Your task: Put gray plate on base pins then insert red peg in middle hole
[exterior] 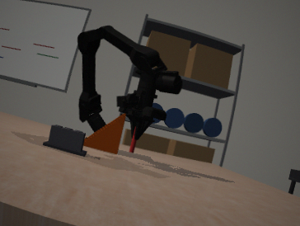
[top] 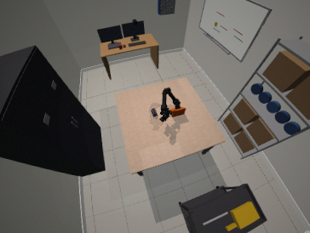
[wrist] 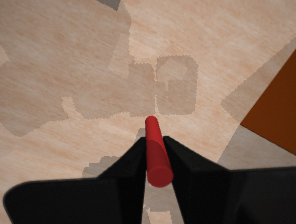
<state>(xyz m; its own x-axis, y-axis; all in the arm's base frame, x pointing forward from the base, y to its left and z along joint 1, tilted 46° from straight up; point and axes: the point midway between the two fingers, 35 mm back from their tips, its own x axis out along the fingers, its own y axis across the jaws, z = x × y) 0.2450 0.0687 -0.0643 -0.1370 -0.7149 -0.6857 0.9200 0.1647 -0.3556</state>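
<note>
The gray plate lies 200 mm to the right of my gripper tip, 90 mm ahead of it and 20 mm below it. From my gripper tip the other things lie so: red peg (right at my gripper tip).
</note>
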